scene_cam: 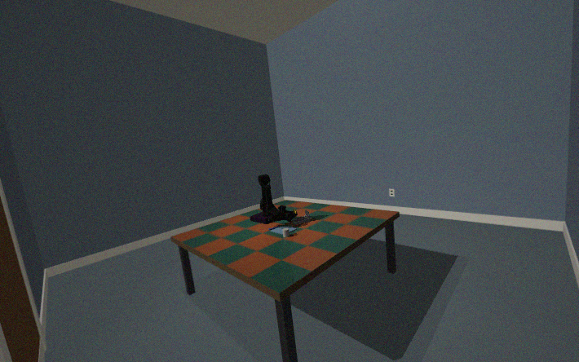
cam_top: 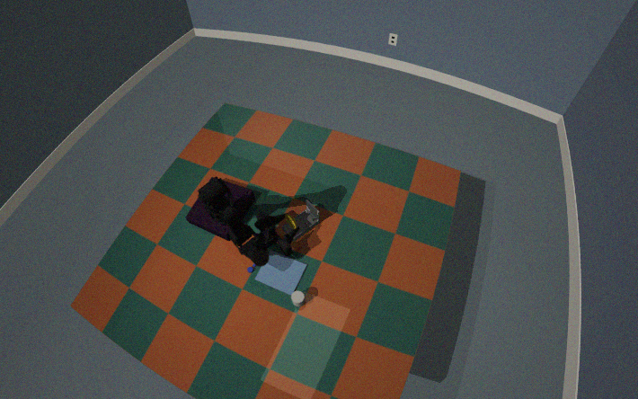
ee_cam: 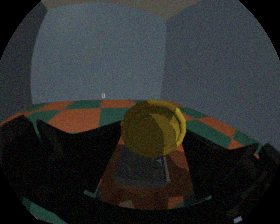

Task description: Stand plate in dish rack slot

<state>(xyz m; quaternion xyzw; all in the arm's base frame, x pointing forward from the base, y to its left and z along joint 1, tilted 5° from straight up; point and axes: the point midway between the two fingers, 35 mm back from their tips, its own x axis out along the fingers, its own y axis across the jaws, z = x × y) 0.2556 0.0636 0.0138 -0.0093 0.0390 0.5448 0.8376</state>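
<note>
Right now the grey wire dish rack is 10 mm ahead of my gripper tip, 30 mm to the left of it and 60 mm below it. From my gripper tip the other things lie so: yellow plate 10 mm to the right; blue spoon 60 mm behind, 200 mm to the right, 80 mm below; light blue sheet 40 mm ahead, 170 mm to the right, 80 mm below.
</note>
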